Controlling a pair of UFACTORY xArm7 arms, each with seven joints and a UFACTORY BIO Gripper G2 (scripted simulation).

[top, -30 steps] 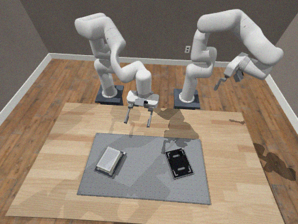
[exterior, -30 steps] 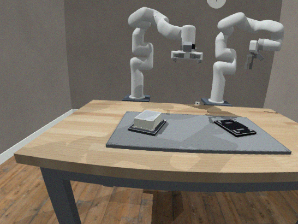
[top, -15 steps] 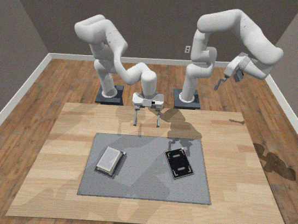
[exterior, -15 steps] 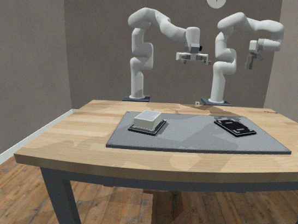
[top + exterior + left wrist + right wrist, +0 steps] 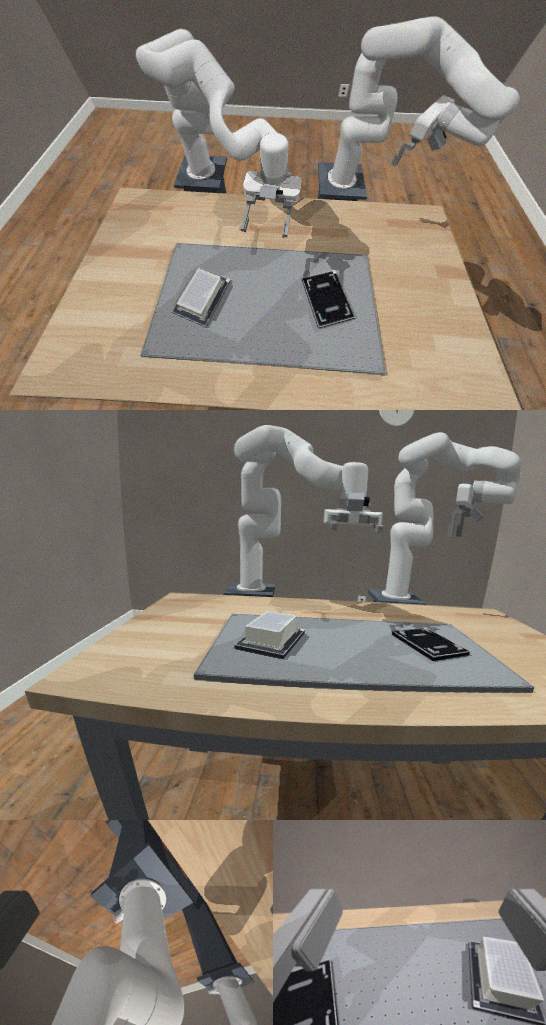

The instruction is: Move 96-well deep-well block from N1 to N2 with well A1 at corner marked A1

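Right now the deep-well block is 240 mm below my right hand, 200 mm to the right of it and 100 mm ahead of it. Round my right hand: nest N1: 270 mm below, 200 mm to the right, 100 mm ahead; nest N2: 270 mm below, 210 mm to the left, 80 mm ahead.
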